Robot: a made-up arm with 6 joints. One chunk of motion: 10 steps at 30 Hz.
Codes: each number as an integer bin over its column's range. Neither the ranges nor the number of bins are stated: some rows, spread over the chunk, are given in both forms.
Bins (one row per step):
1: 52 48 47 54 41 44
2: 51 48 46 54 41 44
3: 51 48 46 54 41 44
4: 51 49 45 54 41 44
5: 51 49 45 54 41 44
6: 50 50 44 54 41 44
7: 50 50 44 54 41 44
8: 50 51 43 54 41 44
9: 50 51 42 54 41 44
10: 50 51 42 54 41 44
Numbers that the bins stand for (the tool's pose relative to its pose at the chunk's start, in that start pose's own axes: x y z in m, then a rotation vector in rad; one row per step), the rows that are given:
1: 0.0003 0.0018 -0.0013 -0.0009 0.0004 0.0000
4: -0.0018 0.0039 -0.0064 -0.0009 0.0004 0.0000
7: -0.0039 0.0061 -0.0089 -0.0009 0.0004 0.0000
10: -0.0039 0.0082 -0.0139 -0.0009 0.0004 0.0000
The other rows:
2: -0.0018 0.0018 -0.0038 -0.0009 0.0004 0.0000
3: -0.0018 0.0018 -0.0038 -0.0009 0.0004 0.0000
5: -0.0018 0.0039 -0.0064 -0.0009 0.0004 0.0000
6: -0.0039 0.0061 -0.0089 -0.0009 0.0004 0.0000
8: -0.0039 0.0082 -0.0114 -0.0009 0.0004 0.0000
9: -0.0039 0.0082 -0.0139 -0.0009 0.0004 0.0000

